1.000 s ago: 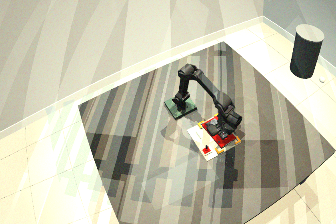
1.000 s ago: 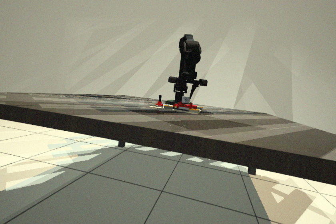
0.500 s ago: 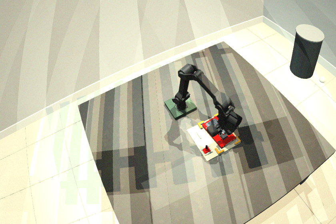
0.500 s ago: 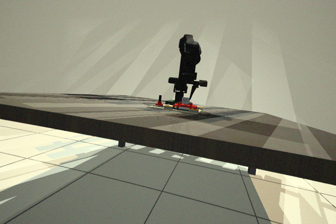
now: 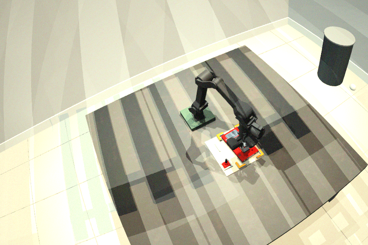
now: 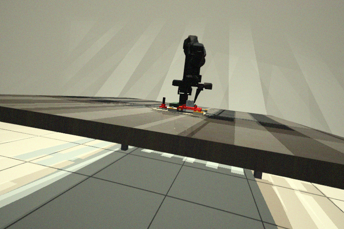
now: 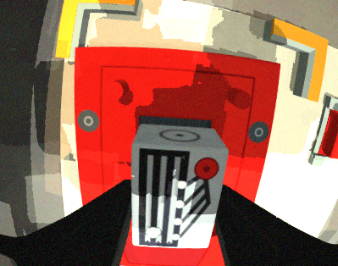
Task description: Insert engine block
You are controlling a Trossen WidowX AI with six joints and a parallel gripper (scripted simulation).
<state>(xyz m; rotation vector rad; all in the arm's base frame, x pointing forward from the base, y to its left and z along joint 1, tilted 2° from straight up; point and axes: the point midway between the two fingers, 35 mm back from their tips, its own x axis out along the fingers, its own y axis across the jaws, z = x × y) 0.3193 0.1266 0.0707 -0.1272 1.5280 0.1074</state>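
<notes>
The black upright peg is 30 mm ahead of my gripper tip, 120 mm to the right of it and 20 mm below it. The rest, counted from my gripper tip: grey engine block: 10 mm below.
</notes>
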